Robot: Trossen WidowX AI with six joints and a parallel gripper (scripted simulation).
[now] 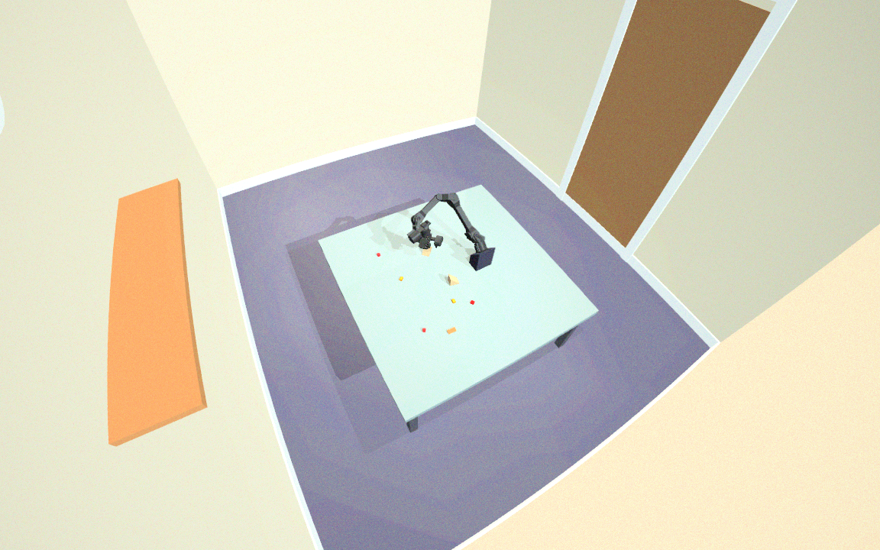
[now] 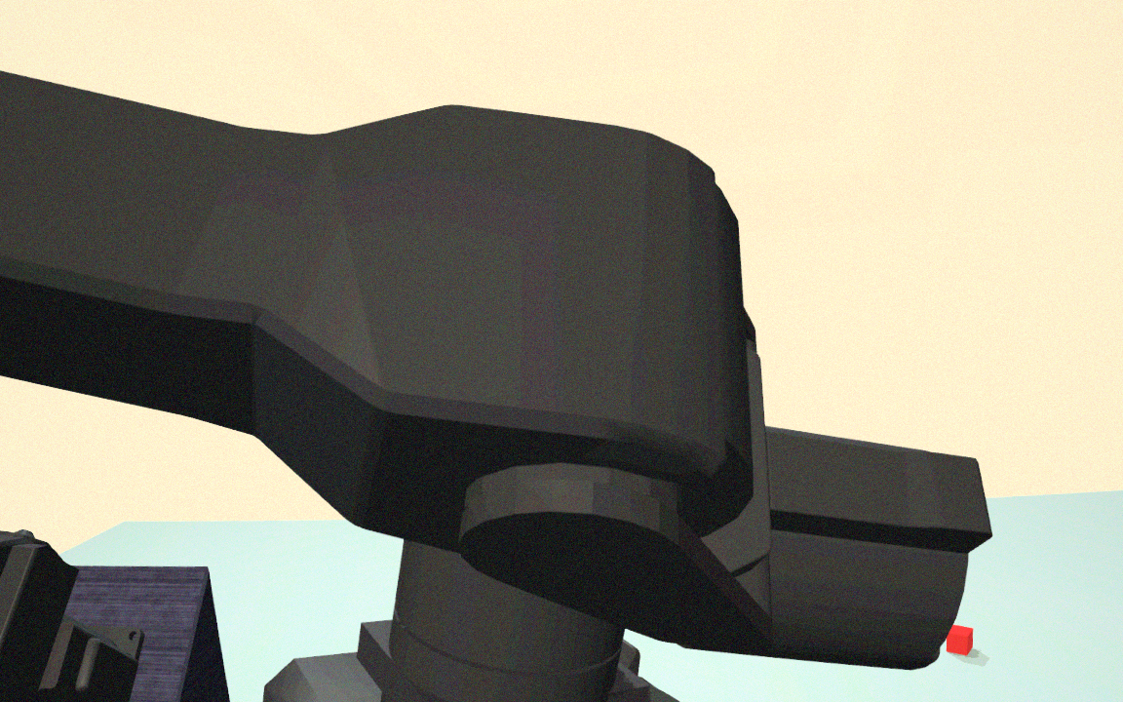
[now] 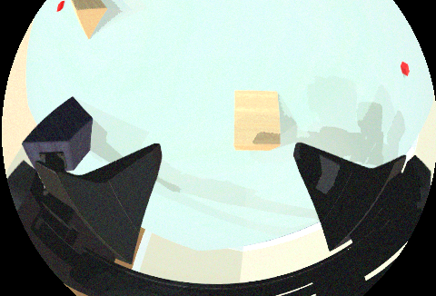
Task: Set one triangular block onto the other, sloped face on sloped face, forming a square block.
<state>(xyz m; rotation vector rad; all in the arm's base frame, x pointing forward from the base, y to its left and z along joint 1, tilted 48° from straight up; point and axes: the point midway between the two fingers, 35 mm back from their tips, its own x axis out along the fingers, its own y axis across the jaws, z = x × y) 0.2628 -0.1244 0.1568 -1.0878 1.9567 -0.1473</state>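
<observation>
My gripper tip is 10 mm past the wooden triangular block, 40 mm to the left of it and 70 mm above it.
</observation>
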